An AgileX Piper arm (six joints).
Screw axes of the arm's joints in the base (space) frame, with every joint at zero. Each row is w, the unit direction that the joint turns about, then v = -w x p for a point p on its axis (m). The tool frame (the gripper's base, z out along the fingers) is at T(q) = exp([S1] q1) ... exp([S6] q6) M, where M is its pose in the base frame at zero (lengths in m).
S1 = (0, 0, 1, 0.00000, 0.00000, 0.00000)
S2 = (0, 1, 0, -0.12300, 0.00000, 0.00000)
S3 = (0, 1, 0, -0.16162, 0.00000, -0.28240)
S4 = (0.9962, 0, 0.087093, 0.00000, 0.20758, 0.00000)
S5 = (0, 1, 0, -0.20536, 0.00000, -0.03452)
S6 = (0.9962, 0, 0.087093, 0.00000, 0.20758, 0.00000)
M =
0.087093 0 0.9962 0.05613
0 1 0 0.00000
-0.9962 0 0.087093 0.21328
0 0 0 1
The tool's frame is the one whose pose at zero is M.
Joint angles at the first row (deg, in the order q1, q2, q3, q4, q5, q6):
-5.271, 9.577, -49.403, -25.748, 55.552, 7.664
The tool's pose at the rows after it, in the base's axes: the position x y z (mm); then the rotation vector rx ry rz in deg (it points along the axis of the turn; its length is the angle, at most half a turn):
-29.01, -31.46, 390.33, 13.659, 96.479, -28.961
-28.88, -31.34, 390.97, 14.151, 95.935, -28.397
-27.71, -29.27, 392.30, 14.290, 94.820, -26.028
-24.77, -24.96, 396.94, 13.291, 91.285, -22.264
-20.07, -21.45, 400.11, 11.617, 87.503, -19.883
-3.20, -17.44, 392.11, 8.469, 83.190, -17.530
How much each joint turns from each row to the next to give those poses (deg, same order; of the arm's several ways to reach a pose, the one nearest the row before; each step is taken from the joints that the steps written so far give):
0.003, -0.122, 0.121, -1.550, -1.011, 0.213
-0.005, 0.001, -0.002, -0.040, -0.413, 0.778
0.004, 0.000, 0.000, 1.430, -1.274, 0.879
0.001, -0.001, 0.200, 2.494, -4.240, 0.848
-0.003, 0.002, 0.984, 1.615, -5.246, 0.288
0.001, -0.001, 4.964, 1.194, -9.899, 0.478

